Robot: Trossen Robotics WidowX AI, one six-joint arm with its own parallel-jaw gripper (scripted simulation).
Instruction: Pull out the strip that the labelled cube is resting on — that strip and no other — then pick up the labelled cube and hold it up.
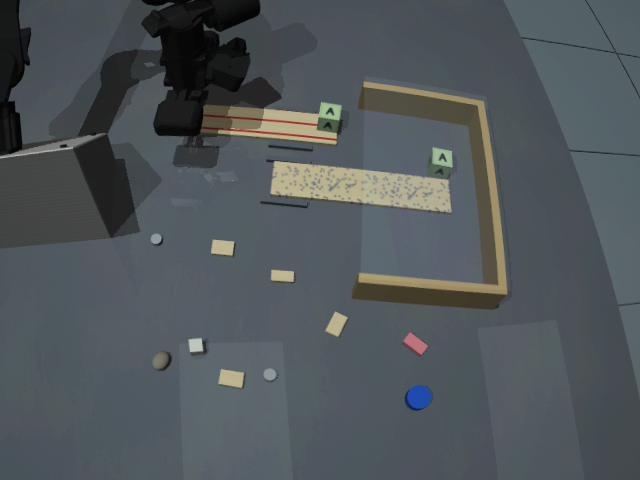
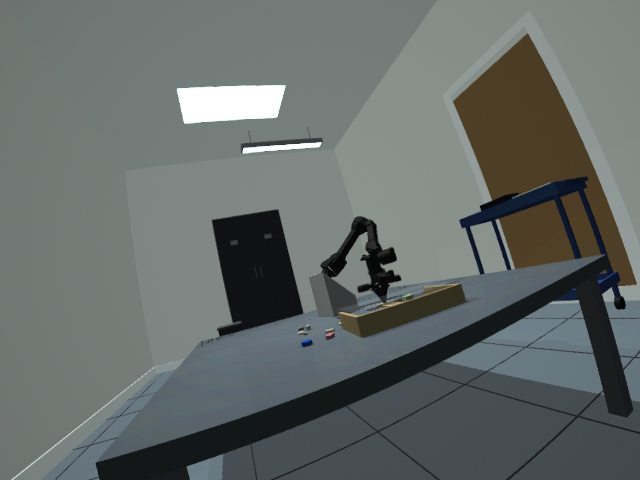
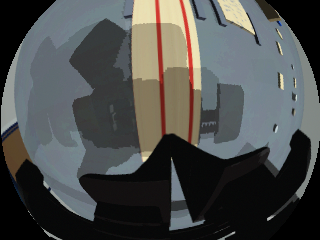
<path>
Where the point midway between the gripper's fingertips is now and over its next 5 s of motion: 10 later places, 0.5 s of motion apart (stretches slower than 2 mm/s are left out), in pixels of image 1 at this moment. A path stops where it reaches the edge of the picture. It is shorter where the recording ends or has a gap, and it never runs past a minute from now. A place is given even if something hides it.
My gripper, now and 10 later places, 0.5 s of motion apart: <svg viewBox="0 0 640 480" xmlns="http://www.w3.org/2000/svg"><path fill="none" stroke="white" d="M193 116L192 103L224 102L260 101L296 100L327 99L332 106L329 116L327 120L303 113L277 116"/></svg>
</path>
